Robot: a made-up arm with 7 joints. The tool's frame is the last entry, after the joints.
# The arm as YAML. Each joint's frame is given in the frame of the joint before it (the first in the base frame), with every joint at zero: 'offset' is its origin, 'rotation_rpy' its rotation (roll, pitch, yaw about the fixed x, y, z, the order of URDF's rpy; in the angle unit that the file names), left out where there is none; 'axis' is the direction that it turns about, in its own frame. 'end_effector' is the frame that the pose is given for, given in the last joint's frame.
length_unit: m
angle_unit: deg
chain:
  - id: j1
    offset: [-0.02, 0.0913, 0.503]
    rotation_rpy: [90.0, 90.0, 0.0]
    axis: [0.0, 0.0, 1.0]
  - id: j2
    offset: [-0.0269, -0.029, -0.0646]
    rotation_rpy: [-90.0, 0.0, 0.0]
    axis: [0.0, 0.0, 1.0]
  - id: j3
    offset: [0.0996, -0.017, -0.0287]
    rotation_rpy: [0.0, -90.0, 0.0]
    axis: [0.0, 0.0, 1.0]
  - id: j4
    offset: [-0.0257, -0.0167, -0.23]
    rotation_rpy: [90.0, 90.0, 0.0]
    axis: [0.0, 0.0, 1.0]
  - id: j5
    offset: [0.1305, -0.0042, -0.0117]
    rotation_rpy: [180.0, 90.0, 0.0]
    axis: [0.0, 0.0, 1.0]
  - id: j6
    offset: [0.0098, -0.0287, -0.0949]
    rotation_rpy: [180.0, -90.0, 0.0]
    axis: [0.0, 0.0, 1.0]
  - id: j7
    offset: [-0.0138, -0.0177, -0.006]
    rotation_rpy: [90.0, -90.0, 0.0]
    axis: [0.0, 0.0, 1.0]
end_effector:
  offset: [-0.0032, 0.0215, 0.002]
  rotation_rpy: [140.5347, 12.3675, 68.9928]
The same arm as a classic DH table. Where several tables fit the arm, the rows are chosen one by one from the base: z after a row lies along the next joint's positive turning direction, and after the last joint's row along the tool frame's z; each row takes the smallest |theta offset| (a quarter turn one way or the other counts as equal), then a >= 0, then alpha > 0; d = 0 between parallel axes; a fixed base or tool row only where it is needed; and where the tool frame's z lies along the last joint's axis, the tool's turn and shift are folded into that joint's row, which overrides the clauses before.
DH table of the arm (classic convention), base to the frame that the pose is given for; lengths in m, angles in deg. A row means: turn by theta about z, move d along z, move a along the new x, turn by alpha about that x. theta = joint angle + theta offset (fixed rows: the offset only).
base (fixed): d 0.503  theta_offset 0  a -0.02  alpha 90
j1: d -0.1559  theta_offset 90  a 0.0269  alpha 90
j2: d -0.0577  theta_offset 90  a 0.017  alpha 90
j3: d -0.3296  theta_offset -90  a 0.0257  alpha -90
j4: d 0.005  theta_offset 0  a 0.0042  alpha 90
j5: d -0.2254  theta_offset 0  a -0.0287  alpha 90
j6: d 0.0038  theta_offset -90  a 0.0138  alpha -90
j7: d 0.0023  theta_offset -35.59  a 0.0156  alpha 138.95
tool (fixed): d -0.023  theta_offset -19.03  a 0  alpha 0

